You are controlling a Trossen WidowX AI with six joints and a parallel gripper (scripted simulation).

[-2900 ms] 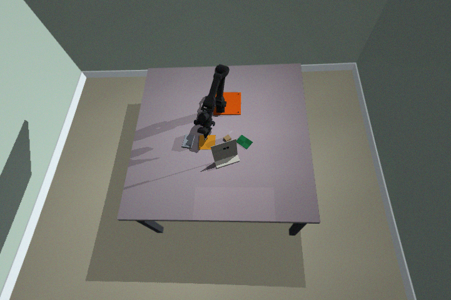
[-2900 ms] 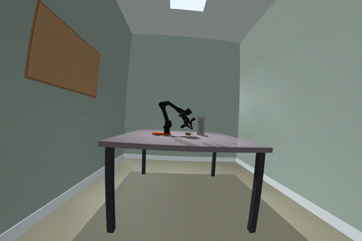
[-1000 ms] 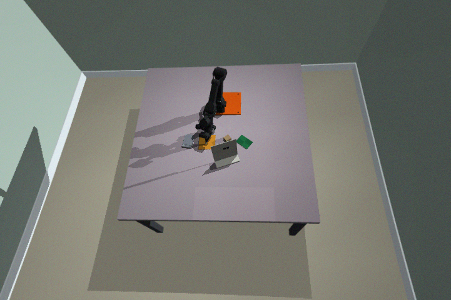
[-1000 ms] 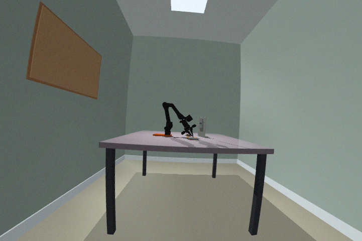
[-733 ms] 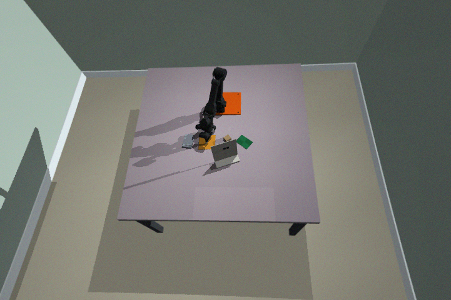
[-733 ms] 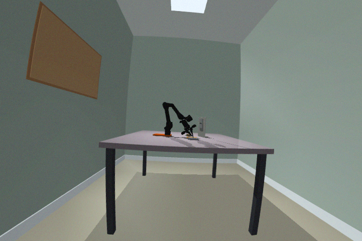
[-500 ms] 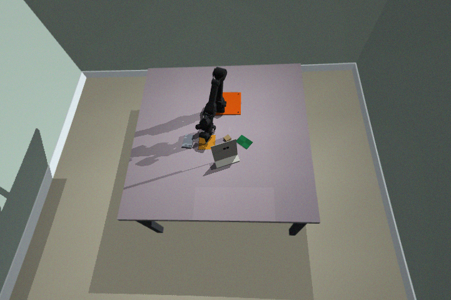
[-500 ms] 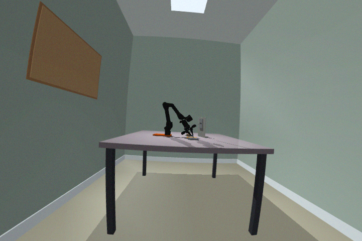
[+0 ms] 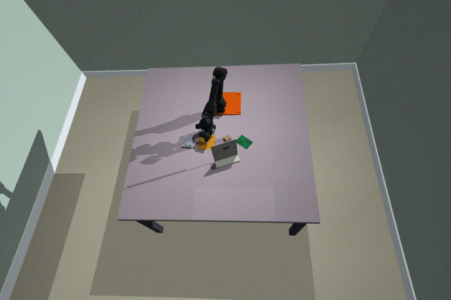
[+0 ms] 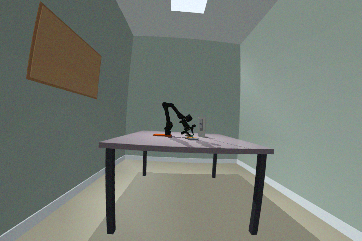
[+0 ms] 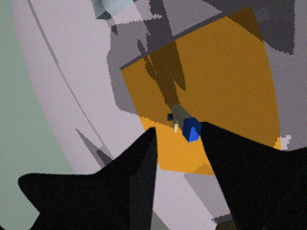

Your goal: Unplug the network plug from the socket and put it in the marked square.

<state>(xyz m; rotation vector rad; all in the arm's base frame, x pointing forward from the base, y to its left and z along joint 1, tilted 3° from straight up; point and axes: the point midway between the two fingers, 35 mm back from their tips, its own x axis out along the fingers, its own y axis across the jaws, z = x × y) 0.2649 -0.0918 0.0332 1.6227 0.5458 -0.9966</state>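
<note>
Now: the blue network plug 10 mm below my gripper tip. The rest, counted from my gripper tip: orange marked square 20 mm below; then grey plate 10 mm behind, 140 mm to the right, 10 mm below; then small tan block 20 mm behind, 150 mm to the left, 10 mm below.
</note>
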